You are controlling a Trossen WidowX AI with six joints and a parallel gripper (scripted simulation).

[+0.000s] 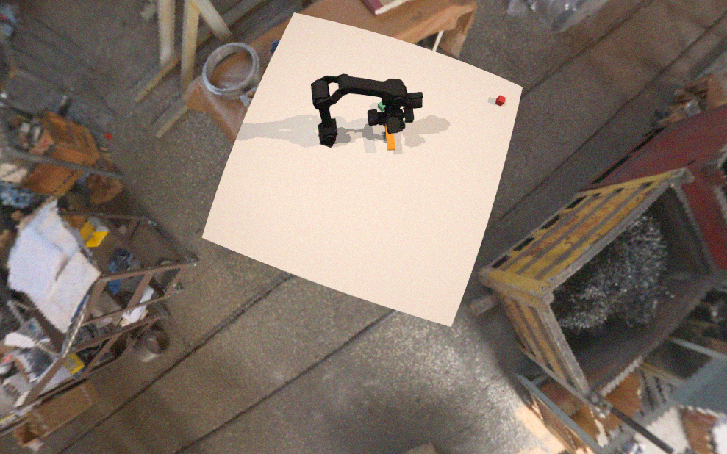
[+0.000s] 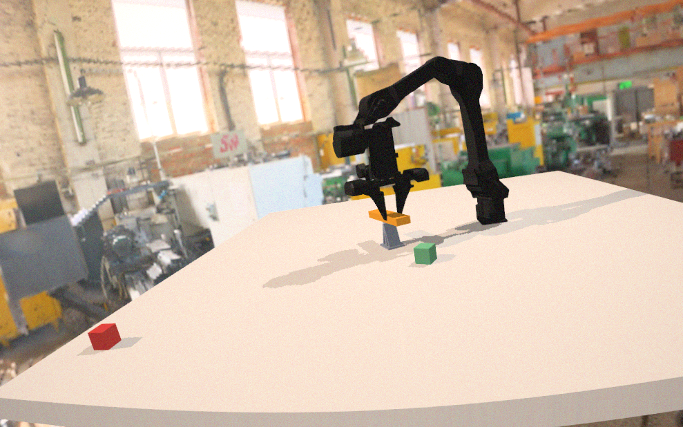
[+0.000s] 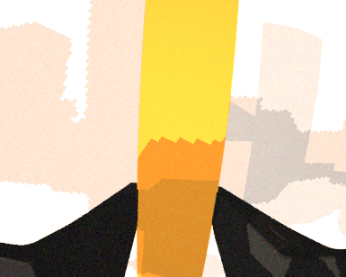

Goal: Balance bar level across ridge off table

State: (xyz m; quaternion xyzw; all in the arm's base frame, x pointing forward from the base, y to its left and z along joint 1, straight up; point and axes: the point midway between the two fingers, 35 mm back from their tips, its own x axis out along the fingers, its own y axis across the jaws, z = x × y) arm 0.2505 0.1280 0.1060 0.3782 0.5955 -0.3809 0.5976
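Now: the orange bar 2 cm to the right of my gripper tip and 1 cm ahead of it. The rest, counted from my gripper tip: green cube: 11 cm to the left, 6 cm below, 6 cm behind; red cube: 49 cm ahead, 37 cm to the left, 6 cm below.
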